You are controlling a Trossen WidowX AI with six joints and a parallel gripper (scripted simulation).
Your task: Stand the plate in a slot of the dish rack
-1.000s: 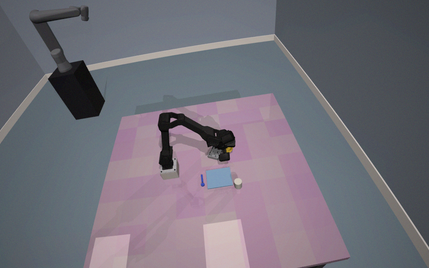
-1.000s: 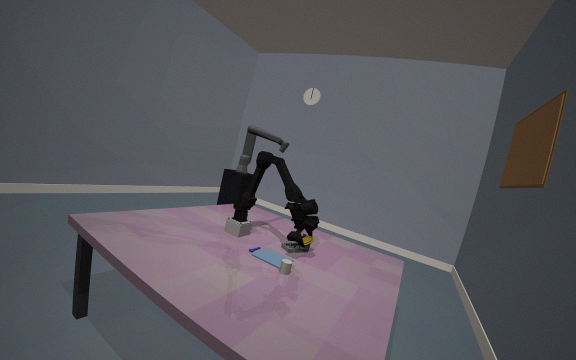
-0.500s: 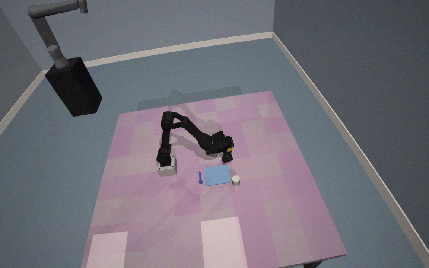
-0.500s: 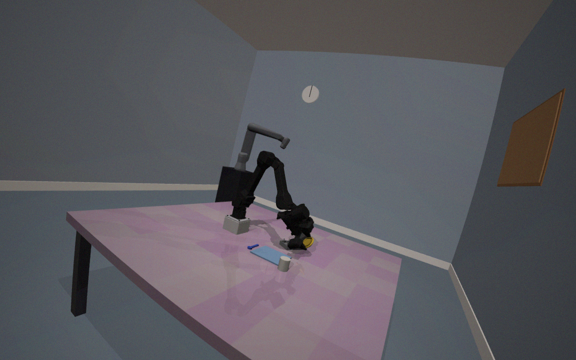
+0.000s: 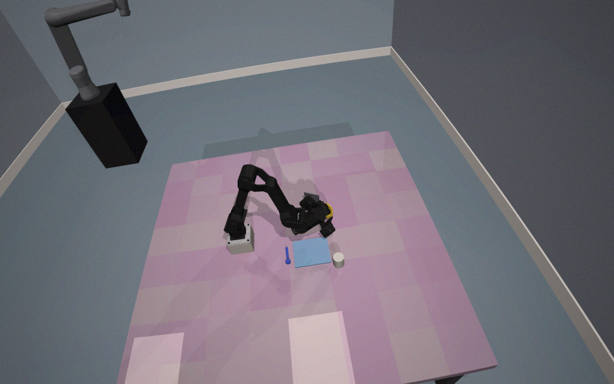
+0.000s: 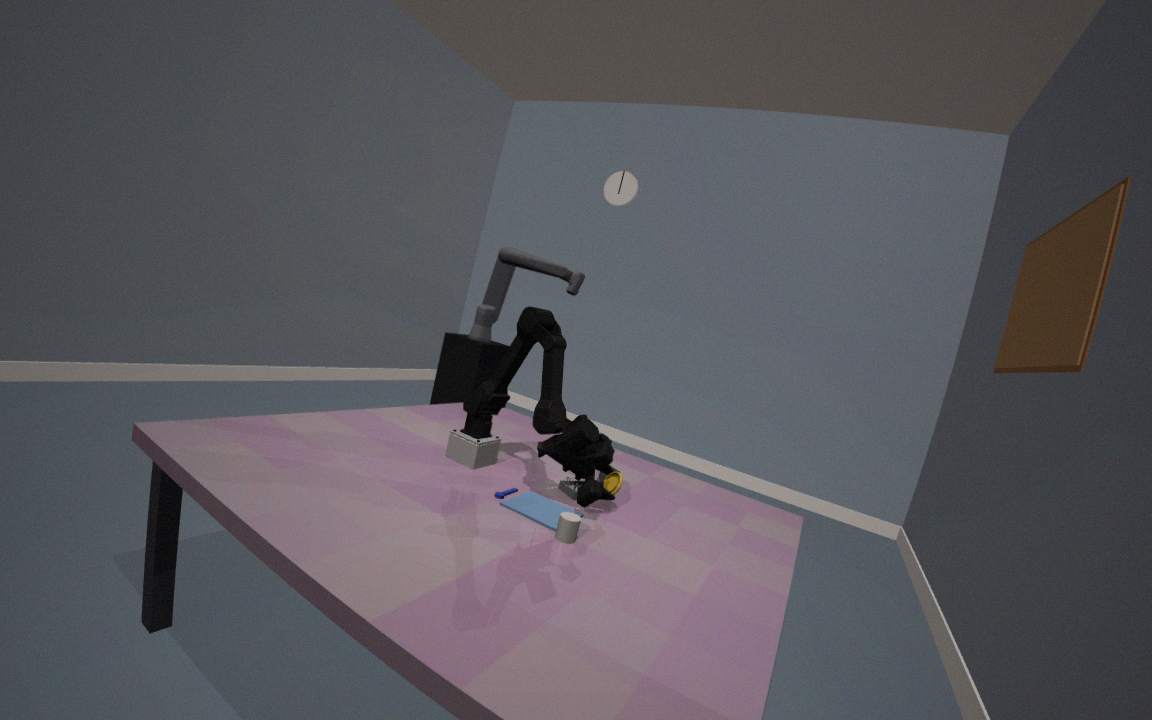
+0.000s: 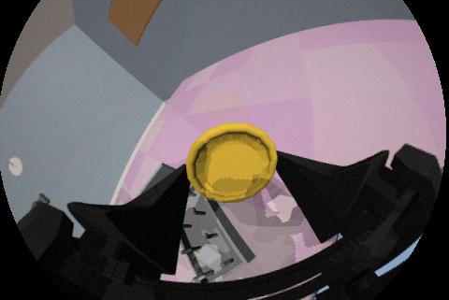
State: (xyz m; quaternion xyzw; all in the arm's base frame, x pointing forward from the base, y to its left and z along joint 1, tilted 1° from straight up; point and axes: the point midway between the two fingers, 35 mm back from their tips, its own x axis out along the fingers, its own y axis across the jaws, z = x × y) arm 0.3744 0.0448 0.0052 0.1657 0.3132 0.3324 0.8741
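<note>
My gripper tip is 90 mm past the grey dish rack, 40 mm to the right of it and 40 mm above it. From my gripper tip the other things lie so: white cup (240 mm to the right, 40 mm below, 10 mm ahead); then light blue mat (160 mm to the right, 90 mm behind, 60 mm below); then yellow plate (10 mm to the right).
</note>
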